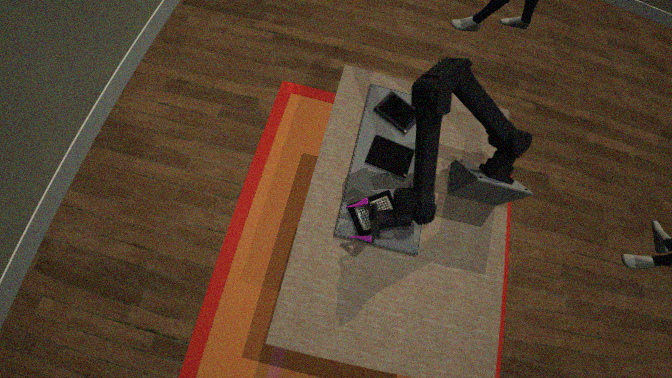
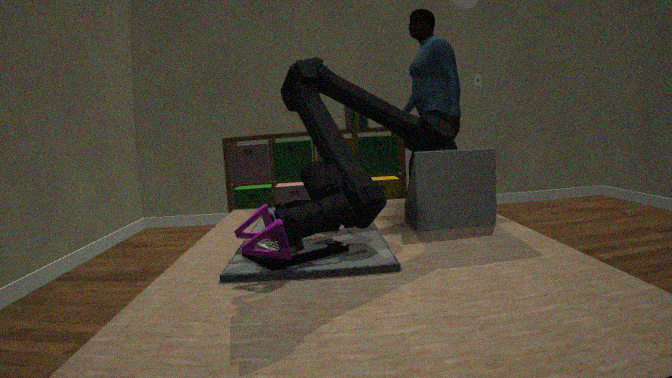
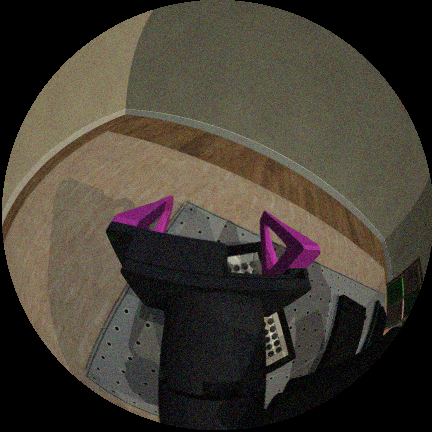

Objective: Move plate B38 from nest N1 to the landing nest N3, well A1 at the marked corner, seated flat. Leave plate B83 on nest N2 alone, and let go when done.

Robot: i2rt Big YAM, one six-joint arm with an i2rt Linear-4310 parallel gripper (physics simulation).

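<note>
My gripper (image 1: 358,221) (image 2: 256,236) (image 3: 218,207) is open, its magenta fingers spread wide and low over the nest at the near end of the grey board. A plate with a pale top and dark wells (image 1: 382,203) (image 3: 272,340) lies there in a black frame, between and under the fingers. The gripper body hides its middle, so I cannot tell its label, its A1 corner or whether it is flat. A middle dark nest or plate (image 1: 390,156) (image 3: 342,327) and a far dark one (image 1: 395,111) stand farther along the board. Labels N1, N2, N3, B38 and B83 are not readable.
The grey perforated board (image 1: 361,131) (image 2: 370,263) (image 3: 112,345) lies on the wooden table (image 1: 320,300) (image 2: 350,340). The arm rises from a grey angled base block (image 1: 465,185) (image 2: 452,195). A person (image 2: 435,75) stands behind the table, near a shelf unit with coloured bins.
</note>
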